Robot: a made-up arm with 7 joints. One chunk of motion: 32 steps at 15 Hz.
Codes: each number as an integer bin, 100 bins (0 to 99) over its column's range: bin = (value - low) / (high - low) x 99, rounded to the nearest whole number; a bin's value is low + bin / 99 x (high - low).
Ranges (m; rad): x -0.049..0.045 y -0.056..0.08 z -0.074..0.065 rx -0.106..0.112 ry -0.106..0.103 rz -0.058..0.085
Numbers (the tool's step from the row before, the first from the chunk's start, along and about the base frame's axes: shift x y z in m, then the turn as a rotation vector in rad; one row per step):
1: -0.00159 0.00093 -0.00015 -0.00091 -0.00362 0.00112
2: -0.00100 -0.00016 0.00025 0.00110 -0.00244 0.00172
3: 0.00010 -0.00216 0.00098 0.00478 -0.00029 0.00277
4: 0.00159 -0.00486 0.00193 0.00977 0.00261 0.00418
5: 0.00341 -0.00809 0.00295 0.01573 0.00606 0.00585
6: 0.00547 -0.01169 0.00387 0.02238 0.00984 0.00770
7: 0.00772 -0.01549 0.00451 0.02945 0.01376 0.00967
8: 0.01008 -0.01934 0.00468 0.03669 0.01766 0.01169
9: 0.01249 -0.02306 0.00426 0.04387 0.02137 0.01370
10: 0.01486 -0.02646 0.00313 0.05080 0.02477 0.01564
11: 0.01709 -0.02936 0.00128 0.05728 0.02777 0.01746
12: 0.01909 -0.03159 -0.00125 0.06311 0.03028 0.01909
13: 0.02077 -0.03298 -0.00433 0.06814 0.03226 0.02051
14: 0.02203 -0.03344 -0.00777 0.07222 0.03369 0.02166
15: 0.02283 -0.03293 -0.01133 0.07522 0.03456 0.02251
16: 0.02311 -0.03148 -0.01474 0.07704 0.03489 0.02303
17: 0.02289 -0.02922 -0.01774 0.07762 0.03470 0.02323
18: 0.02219 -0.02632 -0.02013 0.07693 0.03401 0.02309
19: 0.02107 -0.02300 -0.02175 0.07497 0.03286 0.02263
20: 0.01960 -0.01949 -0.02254 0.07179 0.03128 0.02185
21: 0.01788 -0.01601 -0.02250 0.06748 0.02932 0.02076
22: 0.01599 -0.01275 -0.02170 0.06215 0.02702 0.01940
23: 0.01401 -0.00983 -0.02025 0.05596 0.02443 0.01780
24: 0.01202 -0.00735 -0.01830 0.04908 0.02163 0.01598
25: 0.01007 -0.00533 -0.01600 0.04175 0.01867 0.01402
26: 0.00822 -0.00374 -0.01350 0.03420 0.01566 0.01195
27: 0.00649 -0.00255 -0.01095 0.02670 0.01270 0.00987
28: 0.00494 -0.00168 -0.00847 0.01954 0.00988 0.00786
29: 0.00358 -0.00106 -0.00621 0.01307 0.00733 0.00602
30: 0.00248 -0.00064 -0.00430 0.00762 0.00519 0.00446
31: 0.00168 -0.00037 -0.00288 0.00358 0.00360 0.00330
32: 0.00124 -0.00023 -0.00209 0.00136 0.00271 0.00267
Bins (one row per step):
1: 50 41 53 48 48 41
2: 51 41 53 49 49 41
3: 52 39 53 50 50 42
4: 53 37 54 53 51 43
5: 55 35 55 55 53 44
6: 57 32 55 58 55 45
7: 60 29 56 62 57 47
8: 62 27 56 65 59 48
9: 65 24 56 68 60 50
10: 67 22 55 71 62 51
11: 70 19 54 74 63 52
12: 72 18 52 77 65 53
13: 73 17 50 79 65 54
14: 75 16 47 81 66 55
15: 76 17 45 82 67 56
16: 76 18 42 83 67 56
17: 76 19 40 83 67 56
18: 75 22 38 83 66 56
19: 74 24 37 82 66 56
20: 72 27 37 81 65 55
21: 70 29 37 79 64 55
22: 68 31 37 76 63 54
23: 66 34 38 74 62 52
24: 64 35 40 70 60 51
25: 62 37 41 67 59 50
26: 60 38 43 64 58 48
27: 58 39 45 60 56 47
28: 57 40 47 57 55 46
29: 55 40 48 54 54 44
30: 54 40 50 52 53 43
31: 53 40 51 50 52 42
32: 53 41 51 49 51 42

